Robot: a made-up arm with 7 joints. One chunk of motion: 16 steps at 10 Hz.
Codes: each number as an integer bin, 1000 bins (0 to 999) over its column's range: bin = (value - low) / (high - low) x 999, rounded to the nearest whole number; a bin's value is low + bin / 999 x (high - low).
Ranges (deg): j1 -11..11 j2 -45..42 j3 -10..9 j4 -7..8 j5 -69..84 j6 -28..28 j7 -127..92
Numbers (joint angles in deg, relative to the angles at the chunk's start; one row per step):
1: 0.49 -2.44 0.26 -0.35 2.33 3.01 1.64
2: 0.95 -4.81 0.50 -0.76 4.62 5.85 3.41
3: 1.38 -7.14 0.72 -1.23 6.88 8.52 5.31
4: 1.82 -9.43 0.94 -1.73 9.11 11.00 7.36
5: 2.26 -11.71 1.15 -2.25 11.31 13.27 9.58
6: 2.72 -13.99 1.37 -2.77 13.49 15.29 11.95
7: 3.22 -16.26 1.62 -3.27 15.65 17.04 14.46
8: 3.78 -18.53 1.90 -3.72 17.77 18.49 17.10
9: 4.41 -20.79 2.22 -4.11 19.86 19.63 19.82
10: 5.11 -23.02 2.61 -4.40 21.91 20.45 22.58
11: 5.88 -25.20 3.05 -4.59 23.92 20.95 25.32
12: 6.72 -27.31 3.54 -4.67 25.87 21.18 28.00
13: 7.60 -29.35 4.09 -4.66 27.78 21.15 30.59
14: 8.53 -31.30 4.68 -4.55 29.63 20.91 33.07
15: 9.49 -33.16 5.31 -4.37 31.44 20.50 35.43
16: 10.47 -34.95 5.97 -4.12 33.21 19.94 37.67
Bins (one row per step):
1: 522 489 539 443 466 553 587
2: 543 461 552 416 481 604 595
3: 562 435 564 384 495 651 604
4: 582 408 575 351 510 696 613
5: 602 382 586 316 524 736 623
6: 623 356 598 282 539 772 634
7: 646 330 611 248 553 803 645
8: 671 304 626 218 567 829 657
9: 700 278 643 192 580 850 670
10: 732 252 663 173 594 864 682
11: 767 227 686 161 607 873 695
12: 805 203 712 155 619 877 707
13: 845 180 741 156 632 877 719
14: 887 157 772 163 644 873 730
15: 930 136 805 175 656 865 741
16: 975 115 840 192 667 855 751

